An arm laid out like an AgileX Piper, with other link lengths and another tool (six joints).
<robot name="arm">
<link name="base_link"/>
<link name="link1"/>
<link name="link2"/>
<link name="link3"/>
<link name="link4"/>
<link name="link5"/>
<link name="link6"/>
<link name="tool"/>
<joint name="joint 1" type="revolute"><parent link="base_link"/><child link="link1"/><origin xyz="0 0 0.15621"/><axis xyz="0 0 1"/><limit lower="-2.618" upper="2.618"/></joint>
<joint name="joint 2" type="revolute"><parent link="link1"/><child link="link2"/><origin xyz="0 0 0"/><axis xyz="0 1 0"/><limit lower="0" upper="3.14"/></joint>
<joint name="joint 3" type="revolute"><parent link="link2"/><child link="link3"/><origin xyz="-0.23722 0 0.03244"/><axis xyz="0 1 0"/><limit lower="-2.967" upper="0"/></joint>
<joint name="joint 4" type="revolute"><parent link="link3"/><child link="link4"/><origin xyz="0.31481 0 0.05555"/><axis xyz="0.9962 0 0.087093"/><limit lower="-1.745" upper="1.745"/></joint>
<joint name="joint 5" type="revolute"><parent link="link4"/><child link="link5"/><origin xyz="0 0 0"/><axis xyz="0 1 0"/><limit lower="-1.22" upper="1.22"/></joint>
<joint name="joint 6" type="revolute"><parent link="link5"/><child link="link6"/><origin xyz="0.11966 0 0.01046"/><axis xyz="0.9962 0 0.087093"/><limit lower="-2.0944" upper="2.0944"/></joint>
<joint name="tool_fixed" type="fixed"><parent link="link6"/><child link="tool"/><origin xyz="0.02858 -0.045 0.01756" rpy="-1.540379 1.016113 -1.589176"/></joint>
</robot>
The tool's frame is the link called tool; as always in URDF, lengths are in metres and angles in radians.
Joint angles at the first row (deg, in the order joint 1, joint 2, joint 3, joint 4, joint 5, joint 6):
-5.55 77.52 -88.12 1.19 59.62 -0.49
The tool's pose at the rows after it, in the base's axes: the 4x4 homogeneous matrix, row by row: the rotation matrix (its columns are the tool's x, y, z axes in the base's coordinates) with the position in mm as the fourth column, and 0 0 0 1 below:
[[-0.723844 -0.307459 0.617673 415.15], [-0.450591 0.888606 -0.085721 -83.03], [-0.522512 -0.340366 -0.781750 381.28], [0 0 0 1]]
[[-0.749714 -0.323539 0.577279 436.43], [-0.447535 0.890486 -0.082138 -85.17], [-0.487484 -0.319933 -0.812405 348.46], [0 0 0 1]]
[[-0.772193 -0.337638 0.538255 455.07], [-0.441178 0.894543 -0.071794 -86.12], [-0.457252 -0.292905 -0.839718 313.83], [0 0 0 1]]
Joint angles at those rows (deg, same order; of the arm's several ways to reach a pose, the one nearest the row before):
-5.55 82.37 -88.12 1.21 58.09 0.00
-5.55 87.28 -88.18 1.21 56.16 0.00
-5.55 92.10 -88.18 1.68 54.10 0.00

